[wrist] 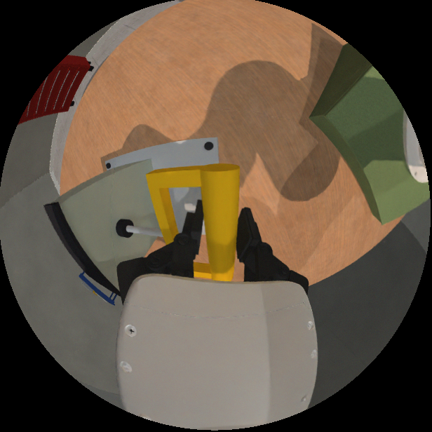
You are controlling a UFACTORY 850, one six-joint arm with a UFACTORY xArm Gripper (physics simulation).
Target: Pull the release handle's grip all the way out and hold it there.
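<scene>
The release handle's yellow grip point(220, 220) is a thick round bar on a yellow bracket, a little below the middle of the wrist view. A thin metal rod point(145, 231) runs from the bracket to a black collar on the side of a grey-green housing point(95, 210). A short length of the rod shows. My gripper point(220, 215) is shut on the grip, with one black finger through the bracket's opening and the other on the outer side. The lower end of the grip is partly hidden by the gripper's body.
The housing stands on a light grey base plate point(175, 152) with dark bolts, on a round wooden table top point(165, 65). A green angular block point(350, 135) stands at the right. A red slatted object point(57, 90) is at the upper left, and a blue piece point(96, 288) lies beyond the housing.
</scene>
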